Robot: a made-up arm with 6 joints.
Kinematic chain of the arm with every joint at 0, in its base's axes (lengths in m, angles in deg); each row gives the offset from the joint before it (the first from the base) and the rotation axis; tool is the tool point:
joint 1: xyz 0 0 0.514 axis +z
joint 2: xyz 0 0 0 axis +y
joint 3: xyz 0 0 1.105 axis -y
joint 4: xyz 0 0 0 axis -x
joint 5: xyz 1.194 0 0 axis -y
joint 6: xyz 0 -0.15 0 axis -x
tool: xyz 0 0 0
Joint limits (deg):
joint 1: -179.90..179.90
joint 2: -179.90..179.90
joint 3: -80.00..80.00
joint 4: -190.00..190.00
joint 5: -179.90..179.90
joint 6: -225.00..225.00
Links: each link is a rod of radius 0.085 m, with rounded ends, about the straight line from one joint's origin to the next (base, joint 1, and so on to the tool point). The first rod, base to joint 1, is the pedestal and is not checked.
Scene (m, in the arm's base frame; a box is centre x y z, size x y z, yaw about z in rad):
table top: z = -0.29
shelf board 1: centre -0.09 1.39 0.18 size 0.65 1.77 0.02 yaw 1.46
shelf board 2: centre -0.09 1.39 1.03 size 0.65 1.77 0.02 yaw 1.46
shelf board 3: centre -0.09 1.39 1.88 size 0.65 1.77 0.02 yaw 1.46
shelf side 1: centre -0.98 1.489 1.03 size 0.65 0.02 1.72 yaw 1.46
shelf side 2: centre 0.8 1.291 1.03 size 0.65 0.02 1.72 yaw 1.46
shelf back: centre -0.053 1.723 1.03 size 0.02 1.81 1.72 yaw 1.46
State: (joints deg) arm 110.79 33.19 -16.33 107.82 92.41 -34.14
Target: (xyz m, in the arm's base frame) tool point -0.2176 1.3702 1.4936
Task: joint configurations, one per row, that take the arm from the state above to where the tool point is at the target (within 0.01 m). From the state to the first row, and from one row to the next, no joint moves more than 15 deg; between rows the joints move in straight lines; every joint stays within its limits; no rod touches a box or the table.
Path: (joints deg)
1: 116.48 25.63 -28.26 109.04 92.41 -34.14
2: 122.17 18.07 -40.18 110.26 92.41 -34.14
3: 117.40 4.74 -37.08 109.79 92.41 -34.14
4: 112.63 -8.60 -33.98 109.31 92.41 -34.14
5: 107.87 -21.93 -30.87 108.84 92.41 -34.14
6: 104.35 -11.33 -21.33 107.87 92.41 -34.14
7: 100.84 -0.74 -11.79 106.91 92.41 -34.14
8: 97.32 9.85 -2.24 105.95 92.41 -34.14

